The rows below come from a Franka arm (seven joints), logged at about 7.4 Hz.
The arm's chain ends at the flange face. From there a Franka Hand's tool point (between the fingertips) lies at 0.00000 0.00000 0.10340 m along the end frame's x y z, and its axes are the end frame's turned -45 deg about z.
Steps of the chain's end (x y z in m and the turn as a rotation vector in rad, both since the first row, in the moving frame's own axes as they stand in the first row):
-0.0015, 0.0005, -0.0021, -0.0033, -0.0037, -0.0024
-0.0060, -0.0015, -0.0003, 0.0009, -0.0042, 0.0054
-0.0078, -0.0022, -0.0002, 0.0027, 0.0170, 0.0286
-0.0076, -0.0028, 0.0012, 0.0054, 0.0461, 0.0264
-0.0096, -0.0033, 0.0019, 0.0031, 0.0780, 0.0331
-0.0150, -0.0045, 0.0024, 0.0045, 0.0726, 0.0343
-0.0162, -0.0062, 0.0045, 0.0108, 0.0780, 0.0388
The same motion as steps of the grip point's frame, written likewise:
-0.0019, -0.0007, -0.0021, 0.0003, -0.0049, -0.0024
-0.0034, -0.0057, -0.0003, 0.0036, -0.0023, 0.0054
-0.0025, -0.0060, -0.0002, -0.0101, 0.0139, 0.0286
0.0003, -0.0043, 0.0011, -0.0288, 0.0364, 0.0264
0.0014, -0.0036, 0.0016, -0.0530, 0.0573, 0.0331
-0.0019, -0.0087, 0.0021, -0.0482, 0.0545, 0.0343
-0.0007, -0.0108, 0.0042, -0.0475, 0.0628, 0.0388

